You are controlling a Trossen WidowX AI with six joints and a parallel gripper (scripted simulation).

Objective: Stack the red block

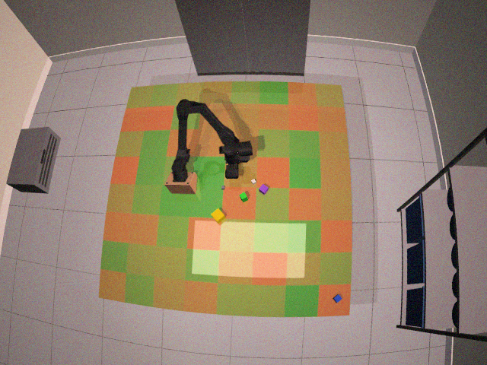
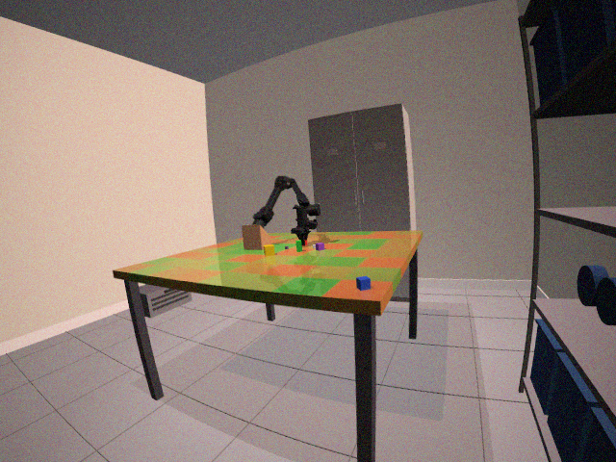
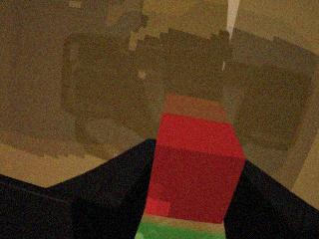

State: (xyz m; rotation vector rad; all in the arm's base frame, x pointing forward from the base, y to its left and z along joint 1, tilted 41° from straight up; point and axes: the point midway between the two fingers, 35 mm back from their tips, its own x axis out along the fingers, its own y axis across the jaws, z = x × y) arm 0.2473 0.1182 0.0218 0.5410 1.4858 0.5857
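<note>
My gripper tip is now 10 cm short of the small white block and 8 cm to the left of it. Round my gripper tip: red block: 1 cm above; then small grey block: 11 cm to the right, 5 cm behind; then purple block: 15 cm ahead, 12 cm to the right, 1 cm above.
</note>
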